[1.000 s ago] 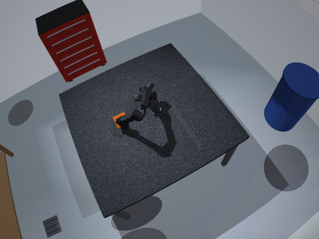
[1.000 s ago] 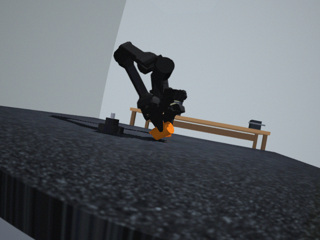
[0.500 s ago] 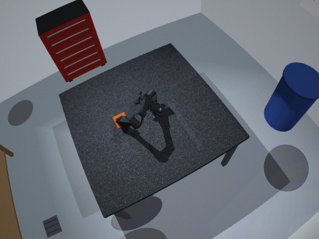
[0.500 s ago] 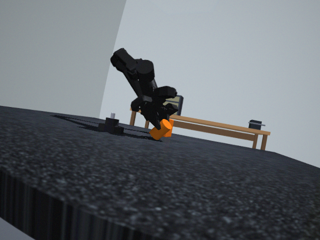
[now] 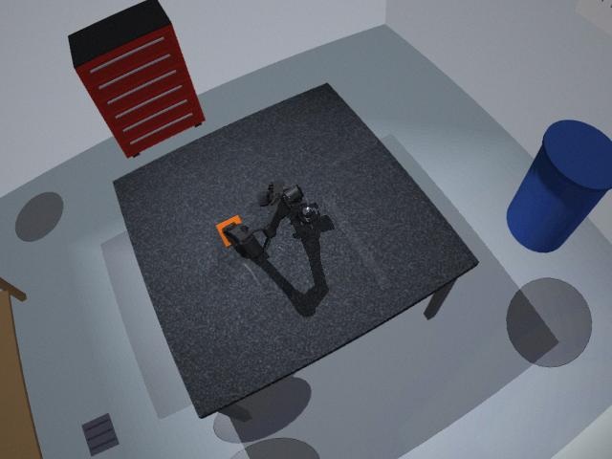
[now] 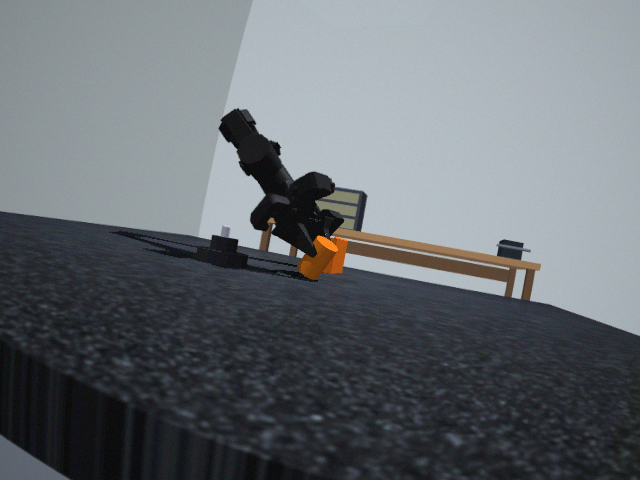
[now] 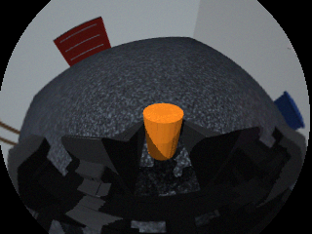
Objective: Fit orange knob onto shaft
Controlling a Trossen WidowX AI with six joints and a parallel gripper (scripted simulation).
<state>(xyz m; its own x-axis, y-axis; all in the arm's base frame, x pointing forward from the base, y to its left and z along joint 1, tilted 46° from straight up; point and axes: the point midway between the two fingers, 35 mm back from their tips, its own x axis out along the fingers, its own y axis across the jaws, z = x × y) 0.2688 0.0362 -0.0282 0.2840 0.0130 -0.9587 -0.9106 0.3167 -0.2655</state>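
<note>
My gripper tip is 1 cm below the orange knob. Round my gripper tip: round black pedestal (15 cm to the right, 5 cm ahead, 1 cm below).
</note>
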